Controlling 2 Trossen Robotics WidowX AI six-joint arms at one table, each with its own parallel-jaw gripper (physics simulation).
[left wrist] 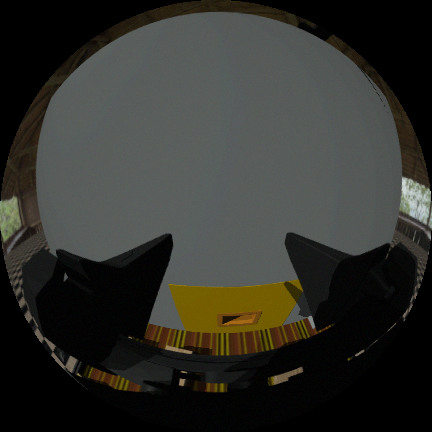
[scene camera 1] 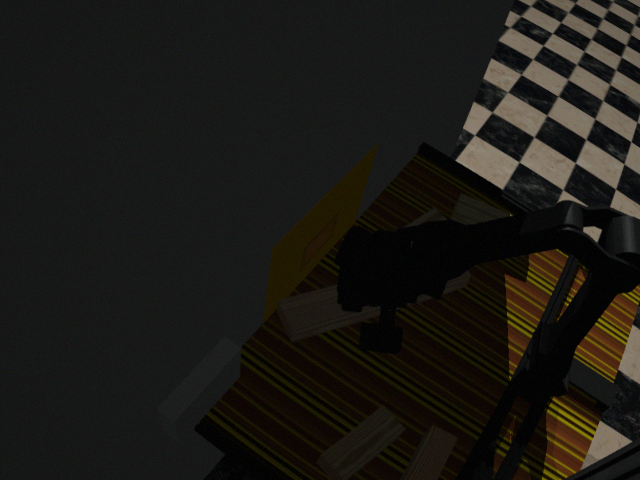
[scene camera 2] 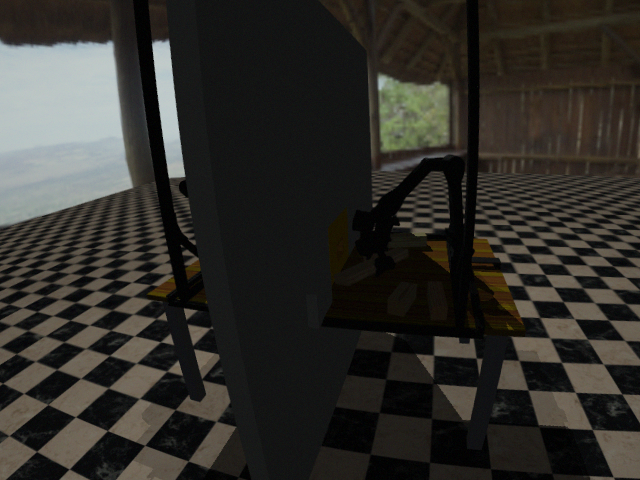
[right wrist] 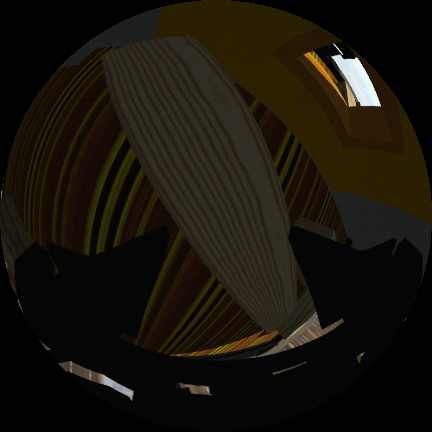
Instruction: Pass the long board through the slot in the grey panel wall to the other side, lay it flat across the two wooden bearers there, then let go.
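Frame: origin at the left arm's base, x up, y right, z ahead, level; millimetres.
Seen in the pictures: left gripper, between the fingertips: (left wrist: 230,239); right gripper, between the fingertips: (scene camera 2: 372,267) (right wrist: 230,232); right arm's base, origin of its link: (scene camera 1: 532,386).
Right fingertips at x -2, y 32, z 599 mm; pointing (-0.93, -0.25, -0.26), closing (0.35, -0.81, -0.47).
Note:
A point is followed by its place in that frame.
The long board (scene camera 1: 310,312) {x 19, y 126, z 539 mm} (scene camera 2: 356,272) {x 21, y 129, z 561 mm} (right wrist: 200,160) {x 19, y 77, z 573 mm} lies on the striped table, its near end by the yellow plate (scene camera 1: 356,196) {x 83, y -72, z 484 mm} (scene camera 2: 338,237) {x 114, y 49, z 484 mm} (left wrist: 195,305) {x 126, y -56, z 432 mm} on the grey panel wall (scene camera 1: 155,155) {x 499, y 357, z 482 mm} (scene camera 2: 289,155) {x 443, y 447, z 483 mm} (left wrist: 215,150) {x 399, y -14, z 432 mm}. The framed slot is in this plate. My right gripper (scene camera 1: 372,320) (scene camera 2: 374,258) {x -2, y 32, z 599 mm} (right wrist: 230,233) {x -2, y 32, z 599 mm} is open above the board and hides its middle in scene camera 1. My left gripper (left wrist: 230,239) {x 325, y -2, z 349 mm} is open and empty, facing the wall from the other side, above the slot. Small pale wooden pieces (left wrist: 178,349) {x 19, y -100, z 354 mm} (left wrist: 286,376) {x 19, y 136, z 255 mm}, perhaps the bearers, show partly below it.
Two short wooden blocks (scene camera 1: 361,441) {x 28, y 261, z 721 mm} (scene camera 1: 431,454) {x 25, y 216, z 818 mm} lie on the table at the bottom of scene camera 1. A pale block (scene camera 1: 478,209) {x 28, y -259, z 664 mm} lies at the far edge. A grey block (scene camera 1: 201,382) {x 81, y 346, z 504 mm} (scene camera 2: 315,310) {x 33, y 415, z 506 mm} juts from the wall beside the table. The light is dim.

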